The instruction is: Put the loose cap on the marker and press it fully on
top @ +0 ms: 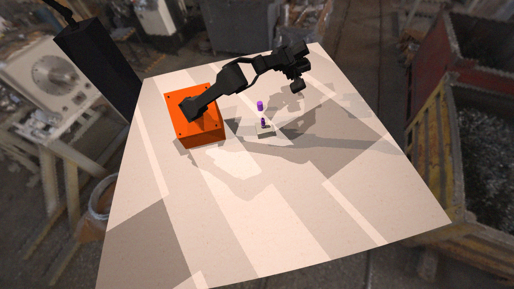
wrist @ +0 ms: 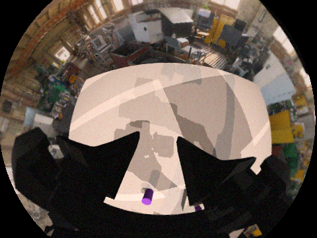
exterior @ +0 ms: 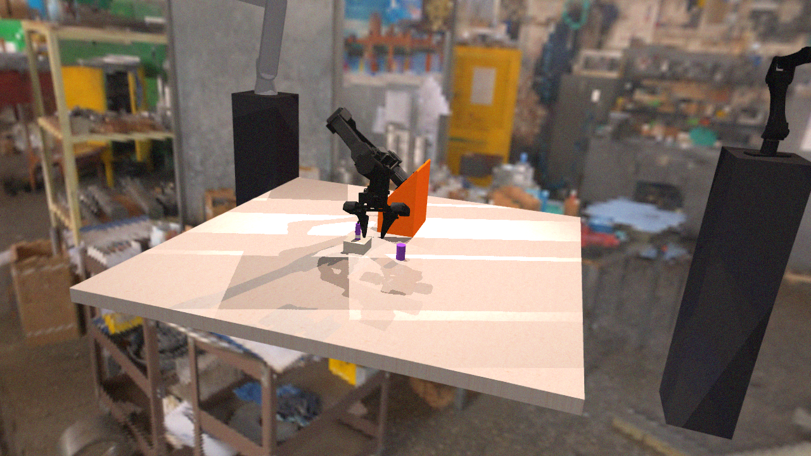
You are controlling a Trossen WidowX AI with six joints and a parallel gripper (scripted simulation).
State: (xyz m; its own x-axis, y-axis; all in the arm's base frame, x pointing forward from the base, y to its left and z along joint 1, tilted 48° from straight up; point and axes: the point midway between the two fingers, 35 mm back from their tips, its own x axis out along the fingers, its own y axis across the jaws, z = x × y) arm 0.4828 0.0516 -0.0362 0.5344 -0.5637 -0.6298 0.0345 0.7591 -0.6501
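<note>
Now: the purple cap 200 mm behind my gripper tip, 110 mm below it and 30 mm to the left of it. Round my gripper tip: grey holder block (220 mm behind, 130 mm to the right, 120 mm below).
</note>
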